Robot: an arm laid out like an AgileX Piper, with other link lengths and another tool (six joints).
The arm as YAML. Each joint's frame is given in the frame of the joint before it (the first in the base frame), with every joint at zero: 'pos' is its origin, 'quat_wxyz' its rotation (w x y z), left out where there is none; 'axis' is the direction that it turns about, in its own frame. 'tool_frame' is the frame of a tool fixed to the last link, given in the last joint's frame.
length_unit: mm
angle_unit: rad
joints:
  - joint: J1
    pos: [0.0, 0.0, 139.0]
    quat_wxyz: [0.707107, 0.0, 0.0, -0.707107]
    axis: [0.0, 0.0, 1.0]
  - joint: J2
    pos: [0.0, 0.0, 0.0]
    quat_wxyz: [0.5, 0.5, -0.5, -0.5]
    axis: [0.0, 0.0, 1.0]
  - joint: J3
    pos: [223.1, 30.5, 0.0]
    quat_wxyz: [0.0, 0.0, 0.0, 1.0]
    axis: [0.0, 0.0, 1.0]
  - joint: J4
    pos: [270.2, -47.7, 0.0]
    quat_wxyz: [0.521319, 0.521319, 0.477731, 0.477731]
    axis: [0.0, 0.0, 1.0]
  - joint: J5
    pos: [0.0, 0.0, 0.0]
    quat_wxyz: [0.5, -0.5, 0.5, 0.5]
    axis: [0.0, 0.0, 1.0]
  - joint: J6
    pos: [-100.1, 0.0, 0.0]
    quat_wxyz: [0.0, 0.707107, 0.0, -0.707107]
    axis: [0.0, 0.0, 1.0]
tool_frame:
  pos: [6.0, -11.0, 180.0]
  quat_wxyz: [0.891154, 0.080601, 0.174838, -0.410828]
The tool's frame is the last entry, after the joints.
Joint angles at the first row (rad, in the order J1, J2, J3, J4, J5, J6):
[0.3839, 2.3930, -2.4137, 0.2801, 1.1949, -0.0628]
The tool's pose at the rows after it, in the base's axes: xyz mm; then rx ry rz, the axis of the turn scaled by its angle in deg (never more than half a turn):
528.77 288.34 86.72 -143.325 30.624 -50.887
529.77 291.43 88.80 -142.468 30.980 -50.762
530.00 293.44 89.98 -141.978 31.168 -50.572
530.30 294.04 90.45 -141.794 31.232 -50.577
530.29 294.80 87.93 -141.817 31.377 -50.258
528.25 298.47 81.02 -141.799 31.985 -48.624
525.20 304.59 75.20 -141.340 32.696 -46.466
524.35 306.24 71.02 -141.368 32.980 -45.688
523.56 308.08 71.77 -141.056 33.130 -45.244
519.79 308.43 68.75 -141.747 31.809 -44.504
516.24 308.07 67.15 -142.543 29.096 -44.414
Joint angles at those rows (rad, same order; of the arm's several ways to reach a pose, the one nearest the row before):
[0.3839, 2.4011, -2.4116, 0.2982, 1.1683, -0.0605]
[0.3839, 2.4010, -2.4114, 0.3098, 1.1592, -0.0599]
[0.3839, 2.4011, -2.4115, 0.3178, 1.1550, -0.0598]
[0.3839, 2.4011, -2.4115, 0.3200, 1.1528, -0.0599]
[0.3839, 2.4062, -2.4114, 0.3234, 1.1505, -0.0599]
[0.3839, 2.4204, -2.4116, 0.3411, 1.1490, -0.0583]
[0.3839, 2.4344, -2.4115, 0.3703, 1.1469, -0.0583]
[0.3839, 2.4430, -2.4116, 0.3784, 1.1451, -0.0583]
[0.3839, 2.4430, -2.4115, 0.3870, 1.1451, -0.0583]
[0.3839, 2.4460, -2.4116, 0.3911, 1.1583, -0.0748]
[0.3839, 2.4460, -2.4115, 0.3911, 1.1727, -0.1080]

